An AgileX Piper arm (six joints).
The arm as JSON. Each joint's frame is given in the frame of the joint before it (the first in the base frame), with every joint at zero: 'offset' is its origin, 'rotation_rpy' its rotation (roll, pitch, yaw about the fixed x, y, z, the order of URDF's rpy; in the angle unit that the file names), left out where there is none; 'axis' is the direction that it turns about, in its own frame. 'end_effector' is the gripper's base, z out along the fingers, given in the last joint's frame.
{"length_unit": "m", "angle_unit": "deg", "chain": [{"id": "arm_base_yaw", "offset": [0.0, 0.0, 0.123], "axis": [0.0, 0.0, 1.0]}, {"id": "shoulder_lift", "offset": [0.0, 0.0, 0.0], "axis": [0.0, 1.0, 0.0]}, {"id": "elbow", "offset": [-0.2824, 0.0, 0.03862], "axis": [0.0, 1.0, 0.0]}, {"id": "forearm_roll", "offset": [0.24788, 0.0, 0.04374], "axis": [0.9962, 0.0, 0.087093]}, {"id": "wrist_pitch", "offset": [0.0, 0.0, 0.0], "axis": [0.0, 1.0, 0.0]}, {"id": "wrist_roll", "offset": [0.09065, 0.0, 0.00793], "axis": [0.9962, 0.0, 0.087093]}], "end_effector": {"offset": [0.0, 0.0, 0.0], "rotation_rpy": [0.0, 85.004, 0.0]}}
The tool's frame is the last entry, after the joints.
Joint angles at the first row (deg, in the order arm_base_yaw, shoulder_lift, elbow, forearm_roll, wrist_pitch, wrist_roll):
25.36, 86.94, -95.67, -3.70, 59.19, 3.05
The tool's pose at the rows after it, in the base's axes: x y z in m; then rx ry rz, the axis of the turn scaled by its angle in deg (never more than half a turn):
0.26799 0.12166 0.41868 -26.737 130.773 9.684
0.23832 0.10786 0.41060 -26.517 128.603 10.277
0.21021 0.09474 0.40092 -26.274 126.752 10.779
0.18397 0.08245 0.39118 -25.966 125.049 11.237
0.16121 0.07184 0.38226 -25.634 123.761 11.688
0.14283 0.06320 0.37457 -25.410 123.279 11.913
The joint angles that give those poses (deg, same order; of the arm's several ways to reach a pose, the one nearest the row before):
25.36, 79.64, -86.52, -3.70, 55.14, 3.05
25.36, 72.15, -77.48, -3.70, 51.38, 3.05
25.36, 65.13, -69.57, -3.71, 48.61, 3.06
25.36, 58.51, -62.84, -3.71, 46.75, 3.10
25.36, 52.71, -57.58, -3.61, 45.93, 3.15
25.36, 48.04, -53.82, -3.54, 46.31, 3.19

